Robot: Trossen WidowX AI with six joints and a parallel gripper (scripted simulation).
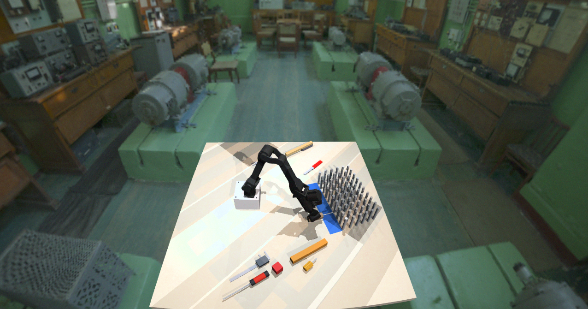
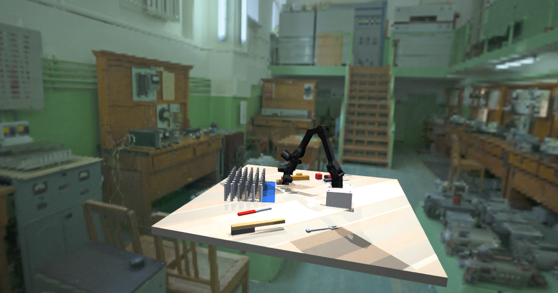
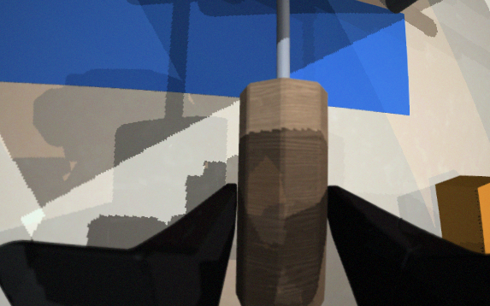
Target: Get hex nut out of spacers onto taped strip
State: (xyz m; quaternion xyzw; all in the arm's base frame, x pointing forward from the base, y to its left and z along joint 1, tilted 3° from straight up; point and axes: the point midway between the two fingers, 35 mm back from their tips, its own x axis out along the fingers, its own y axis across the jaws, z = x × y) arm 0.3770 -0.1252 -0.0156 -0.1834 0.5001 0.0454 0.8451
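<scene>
Right now my gripper tip is 6 cm short of the blue taped strip, 11 cm to the right of it and 4 cm above it. Also, from my gripper tip: yellow-handled scraper (5 cm behind, 28 cm to the right, 2 cm below); red block (22 cm behind, 30 cm to the right, 2 cm below); orange bar (5 cm behind, 20 cm to the right, 2 cm below).
</scene>
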